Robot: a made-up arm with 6 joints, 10 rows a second.
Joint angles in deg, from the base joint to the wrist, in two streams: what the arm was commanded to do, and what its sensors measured. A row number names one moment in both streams.
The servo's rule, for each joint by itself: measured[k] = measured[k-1] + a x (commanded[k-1-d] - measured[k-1]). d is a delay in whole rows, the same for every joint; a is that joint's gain. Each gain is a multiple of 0.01, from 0.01 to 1. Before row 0 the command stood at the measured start. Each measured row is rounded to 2 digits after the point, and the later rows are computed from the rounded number. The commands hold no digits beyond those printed.
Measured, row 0:
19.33 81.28 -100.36 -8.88 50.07 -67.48
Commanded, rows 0 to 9:
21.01 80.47 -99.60 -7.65 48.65 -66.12
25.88 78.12 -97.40 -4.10 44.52 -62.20
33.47 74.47 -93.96 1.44 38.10 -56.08
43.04 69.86 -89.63 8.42 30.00 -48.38
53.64 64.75 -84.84 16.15 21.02 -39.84
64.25 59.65 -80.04 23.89 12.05 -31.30
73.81 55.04 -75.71 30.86 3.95 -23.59
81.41 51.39 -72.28 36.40 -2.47 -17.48
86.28 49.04 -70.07 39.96 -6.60 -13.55
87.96 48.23 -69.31 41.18 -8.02 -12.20
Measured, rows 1 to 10:
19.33 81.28 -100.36 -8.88 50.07 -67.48
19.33 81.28 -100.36 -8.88 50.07 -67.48
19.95 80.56 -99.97 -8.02 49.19 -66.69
22.14 78.39 -98.66 -5.28 46.29 -64.09
26.33 74.90 -96.26 -0.58 41.21 -59.44
32.51 70.41 -92.88 5.72 34.26 -53.03
40.33 65.37 -88.78 13.02 26.05 -45.38
49.18 60.28 -84.32 20.63 17.37 -37.21
58.29 55.62 -79.93 27.79 9.05 -29.31
66.84 51.86 -76.03 33.82 1.91 -22.45
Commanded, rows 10 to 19:
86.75 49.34 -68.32 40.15 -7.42 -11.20
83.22 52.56 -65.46 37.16 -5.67 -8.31
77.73 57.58 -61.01 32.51 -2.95 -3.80
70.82 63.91 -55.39 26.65 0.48 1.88
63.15 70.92 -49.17 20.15 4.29 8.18
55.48 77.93 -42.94 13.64 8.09 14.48
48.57 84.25 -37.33 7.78 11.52 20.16
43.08 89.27 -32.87 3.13 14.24 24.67
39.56 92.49 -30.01 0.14 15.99 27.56
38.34 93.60 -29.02 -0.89 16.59 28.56
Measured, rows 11 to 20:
74.03 49.35 -72.99 38.12 -3.37 -17.29
79.18 48.35 -71.11 40.26 -6.25 -14.34
81.98 49.23 -69.69 40.18 -6.98 -12.52
82.44 52.19 -67.53 38.07 -6.17 -10.08
80.70 56.99 -64.20 34.18 -4.17 -6.44
77.04 63.15 -59.71 28.91 -1.29 -1.61
71.90 70.07 -54.33 22.78 2.17 4.07
65.82 77.07 -48.52 16.38 5.84 10.11
59.44 83.46 -42.81 10.36 9.36 15.94
53.39 88.63 -37.74 5.30 12.39 21.00

